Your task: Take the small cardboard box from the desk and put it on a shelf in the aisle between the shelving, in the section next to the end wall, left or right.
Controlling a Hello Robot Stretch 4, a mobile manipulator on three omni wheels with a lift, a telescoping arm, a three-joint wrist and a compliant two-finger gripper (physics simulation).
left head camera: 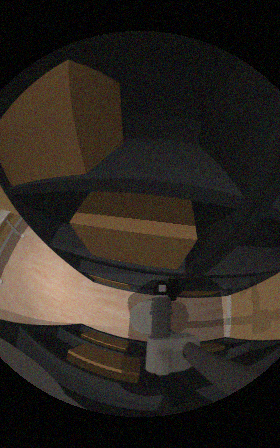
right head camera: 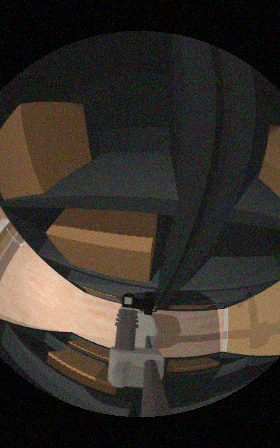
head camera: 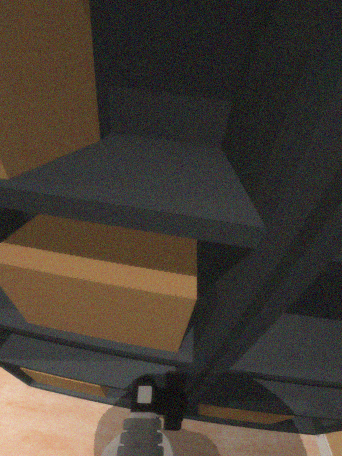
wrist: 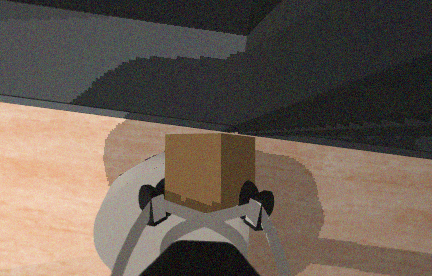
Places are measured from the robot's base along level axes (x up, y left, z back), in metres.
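Pixels of known places: robot's base, origin of its link: (left head camera: 148, 315) (right head camera: 138, 328).
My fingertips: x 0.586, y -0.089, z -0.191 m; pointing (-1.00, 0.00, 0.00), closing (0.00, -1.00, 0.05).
Note:
Ahead of a thing's pixels: the offset from my fingertips to its top centre. Level surfaces: height alone.
The small cardboard box {dz -0.028, dx +0.066, dy -0.008 m} (wrist: 202, 167) is held between the two fingertips of my gripper (wrist: 207, 194) in the wrist view, above the floor and in front of the shelving. The gripper is shut on it. In the head views the wrist hides the small box. The dark shelving fills the upper part of the head view; a shelf board {dx +0.834 m} (head camera: 150, 175) (left head camera: 155, 162) (right head camera: 135, 175) shows a bare stretch to the right of a large box. In the wrist view the lowest visible board (wrist: 60, 55) lies beyond the held box.
A large box {dz -0.306, dx +1.104, dy +0.497 m} (head camera: 45, 85) (left head camera: 45, 125) (right head camera: 55, 145) stands on the upper shelf at the left. Another large box {dz -0.269, dx +0.647, dy +0.207 m} (head camera: 110, 305) (left head camera: 135, 240) (right head camera: 107, 250) lies on the shelf below. An upright panel (right head camera: 195, 125) divides the sections. The tan end wall (left head camera: 255, 305) (right head camera: 255, 320) is at the right.

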